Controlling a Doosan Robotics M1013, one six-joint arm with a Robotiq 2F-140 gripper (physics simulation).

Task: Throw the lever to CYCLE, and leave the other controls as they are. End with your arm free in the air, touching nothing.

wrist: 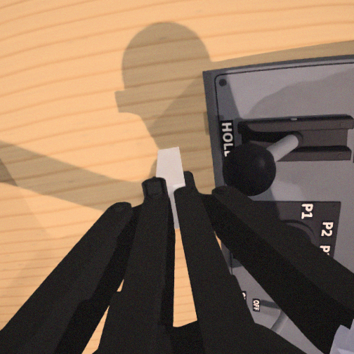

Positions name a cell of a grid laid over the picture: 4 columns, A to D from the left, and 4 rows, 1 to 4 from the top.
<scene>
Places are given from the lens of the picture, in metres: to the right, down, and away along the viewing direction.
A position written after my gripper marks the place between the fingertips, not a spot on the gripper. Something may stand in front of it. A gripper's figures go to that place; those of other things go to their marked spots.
my gripper (B2): -0.01, -0.01, 0.20
grey control panel (C2): 0.08, -0.07, 0.25
</scene>
